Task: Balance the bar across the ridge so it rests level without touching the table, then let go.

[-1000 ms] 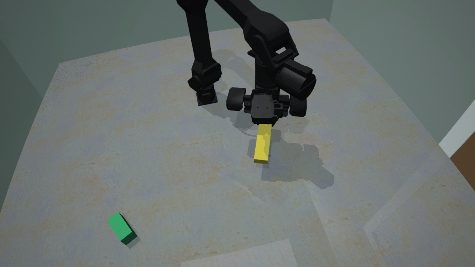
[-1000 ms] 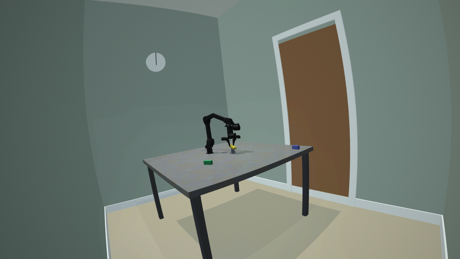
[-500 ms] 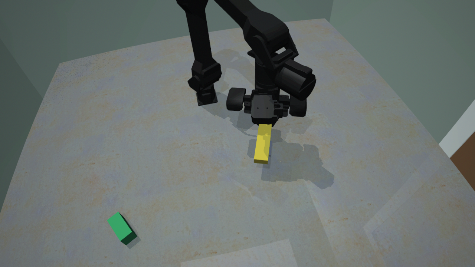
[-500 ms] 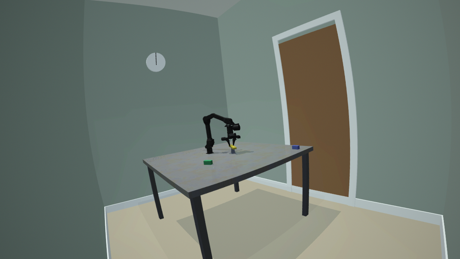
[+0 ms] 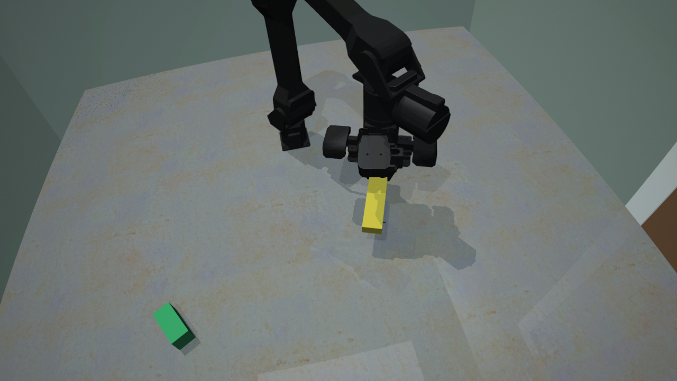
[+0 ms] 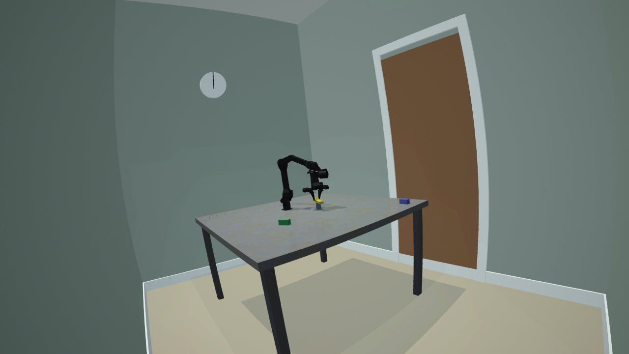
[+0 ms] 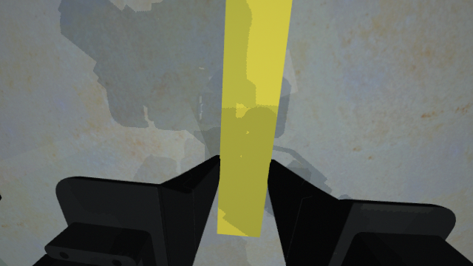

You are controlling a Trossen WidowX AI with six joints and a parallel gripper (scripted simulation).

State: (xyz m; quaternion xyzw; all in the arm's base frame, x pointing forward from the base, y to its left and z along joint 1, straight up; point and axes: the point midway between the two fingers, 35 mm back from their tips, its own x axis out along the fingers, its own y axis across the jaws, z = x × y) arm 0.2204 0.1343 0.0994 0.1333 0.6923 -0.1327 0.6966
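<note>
My gripper tip is now 30 mm short of the yellow bar and 10 mm to the left of it. Also, from my gripper tip: blue block 520 mm ahead, 370 mm to the left, 50 mm below; green block 390 mm to the right, 180 mm ahead, 50 mm below.
</note>
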